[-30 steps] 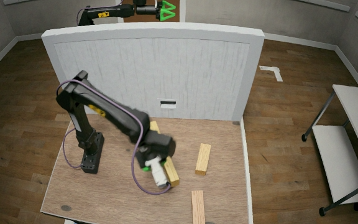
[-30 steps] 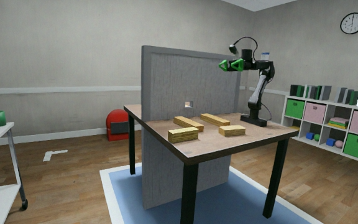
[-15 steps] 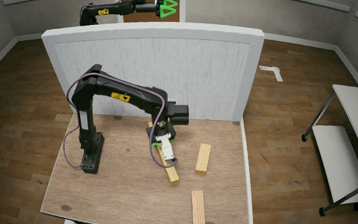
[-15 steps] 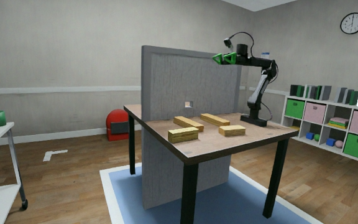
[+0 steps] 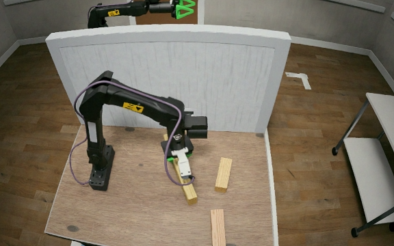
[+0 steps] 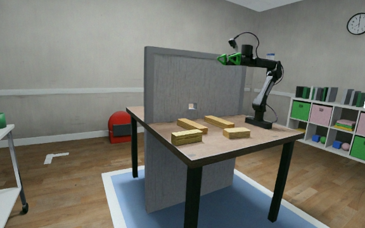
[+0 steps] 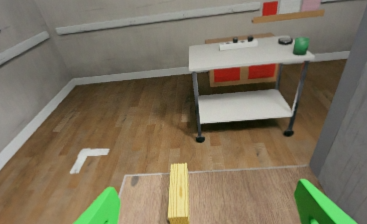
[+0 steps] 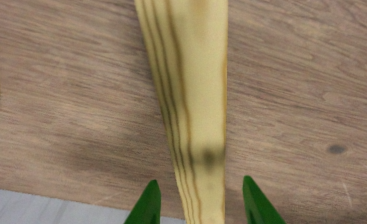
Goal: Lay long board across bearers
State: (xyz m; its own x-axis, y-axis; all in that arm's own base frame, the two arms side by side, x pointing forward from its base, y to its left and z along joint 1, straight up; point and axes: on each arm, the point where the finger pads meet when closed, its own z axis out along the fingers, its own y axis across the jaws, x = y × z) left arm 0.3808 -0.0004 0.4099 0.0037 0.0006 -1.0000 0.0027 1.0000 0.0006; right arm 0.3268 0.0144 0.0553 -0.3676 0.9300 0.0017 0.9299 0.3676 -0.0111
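Now: the long board 60 mm below my right hand.
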